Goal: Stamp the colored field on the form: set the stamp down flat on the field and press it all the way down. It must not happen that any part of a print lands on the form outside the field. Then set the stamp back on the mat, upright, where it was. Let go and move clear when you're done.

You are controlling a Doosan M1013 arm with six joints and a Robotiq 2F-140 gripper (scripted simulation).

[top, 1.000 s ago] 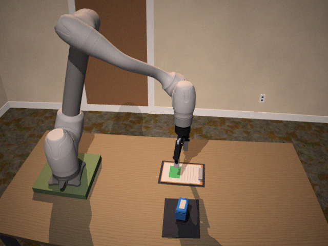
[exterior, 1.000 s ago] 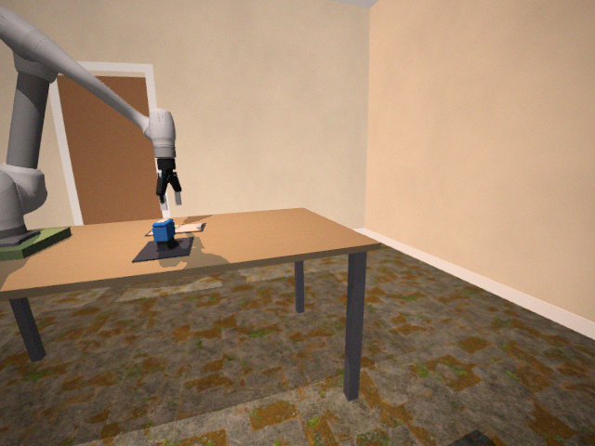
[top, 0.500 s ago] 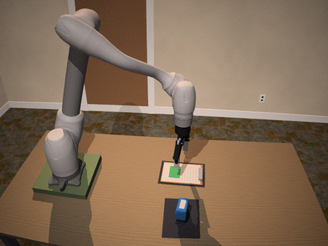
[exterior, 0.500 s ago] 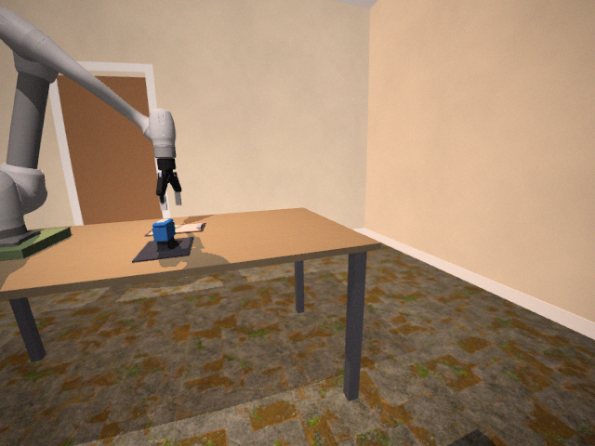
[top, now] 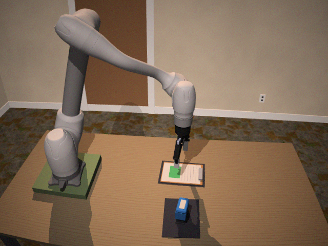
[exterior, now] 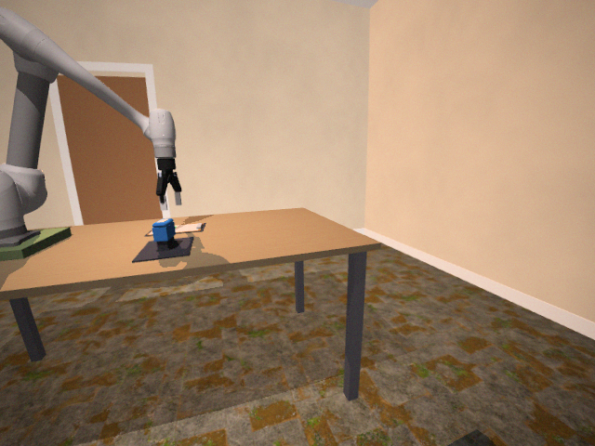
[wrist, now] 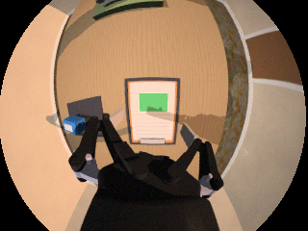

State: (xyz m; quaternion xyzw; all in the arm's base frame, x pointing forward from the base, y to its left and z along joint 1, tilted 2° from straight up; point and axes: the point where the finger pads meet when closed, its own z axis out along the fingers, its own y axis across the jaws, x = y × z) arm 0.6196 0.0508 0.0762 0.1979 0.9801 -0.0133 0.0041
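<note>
Right now my hand is 20 mm past the blue stamp, 310 mm to the left of it and 60 mm above it. Round my hand: mat (20 mm behind, 310 mm to the right, 110 mm below).
</note>
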